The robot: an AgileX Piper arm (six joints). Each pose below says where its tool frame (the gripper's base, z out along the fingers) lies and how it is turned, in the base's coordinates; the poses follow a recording.
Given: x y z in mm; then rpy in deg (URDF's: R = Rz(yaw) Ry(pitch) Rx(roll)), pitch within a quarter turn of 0, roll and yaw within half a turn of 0.
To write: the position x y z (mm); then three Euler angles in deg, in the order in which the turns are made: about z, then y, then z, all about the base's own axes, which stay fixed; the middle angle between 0 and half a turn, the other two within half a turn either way. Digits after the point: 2 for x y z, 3 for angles.
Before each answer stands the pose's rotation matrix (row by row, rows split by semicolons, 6 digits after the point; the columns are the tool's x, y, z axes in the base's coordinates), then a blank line. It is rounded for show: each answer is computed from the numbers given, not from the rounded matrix.
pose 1, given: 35.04 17.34 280.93 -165.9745 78.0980 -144.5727
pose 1, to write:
-0.168054 -0.369152 0.914049; -0.119550 0.928024 0.352816; -0.978502 -0.049983 -0.200090

35.04 17.34 280.93 -2.924 101.542 21.106
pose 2, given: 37.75 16.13 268.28 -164.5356 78.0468 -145.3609
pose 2, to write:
-0.170402 -0.333206 0.927328; -0.117724 0.941235 0.316571; -0.978317 -0.055224 -0.199614

37.75 16.13 268.28 -3.231 101.514 18.849
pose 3, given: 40.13 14.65 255.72 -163.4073 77.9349 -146.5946
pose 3, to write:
-0.174492 -0.294510 0.939583; -0.115080 0.953783 0.277589; -0.977911 -0.059690 -0.200319

40.13 14.65 255.72 -3.493 101.556 16.459
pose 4, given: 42.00 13.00 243.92 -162.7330 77.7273 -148.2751
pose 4, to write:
-0.180804 -0.255438 0.949769; -0.111775 0.964764 0.238193; -0.977147 -0.063095 -0.202985

42.00 13.00 243.92 -3.694 101.712 14.079
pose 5, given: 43.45 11.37 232.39 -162.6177 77.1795 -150.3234
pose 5, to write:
-0.192792 -0.219404 0.956396; -0.109862 0.973379 0.201154; -0.975070 -0.066291 -0.211764

43.45 11.37 232.39 -3.889 102.226 11.878
